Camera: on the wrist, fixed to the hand. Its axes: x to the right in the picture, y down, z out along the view.
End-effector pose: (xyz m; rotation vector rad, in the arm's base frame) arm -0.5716 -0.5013 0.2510 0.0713 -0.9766 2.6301
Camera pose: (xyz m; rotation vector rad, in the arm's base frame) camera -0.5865 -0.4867 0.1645 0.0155 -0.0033 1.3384
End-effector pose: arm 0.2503 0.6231 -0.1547 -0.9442 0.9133 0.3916
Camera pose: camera 0.1845 0.5881 -0.2033 -1.0809 0.6314 -1.2799
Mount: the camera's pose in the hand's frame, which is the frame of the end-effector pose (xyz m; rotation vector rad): 0.0044 0.0486 -0.0744 0.4291 0.6175 -1.3867
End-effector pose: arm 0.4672 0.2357 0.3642 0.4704 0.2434 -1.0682
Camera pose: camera 0.5147 0.2874 0.3095 1.0764 0.9857 -2.3299
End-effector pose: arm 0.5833 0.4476 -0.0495 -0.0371 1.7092 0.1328
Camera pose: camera 0.5045 0.4879 -0.0404 -0.9904 1.9033 -1.3778
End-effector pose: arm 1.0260 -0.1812 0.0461 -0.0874 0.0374 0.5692
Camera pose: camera 1.0026 -0.1450 -0.0317 0.1371 0.6448 -0.8742
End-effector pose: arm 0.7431 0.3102 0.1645 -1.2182 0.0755 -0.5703
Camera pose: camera 0.7388 0.2549 0.0949 -0.4750 -0.3920 -2.0372
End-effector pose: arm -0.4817 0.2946 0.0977 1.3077 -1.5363 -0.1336
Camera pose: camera -0.4569 0.3483 0.1642 2.2783 0.0622 -0.2370
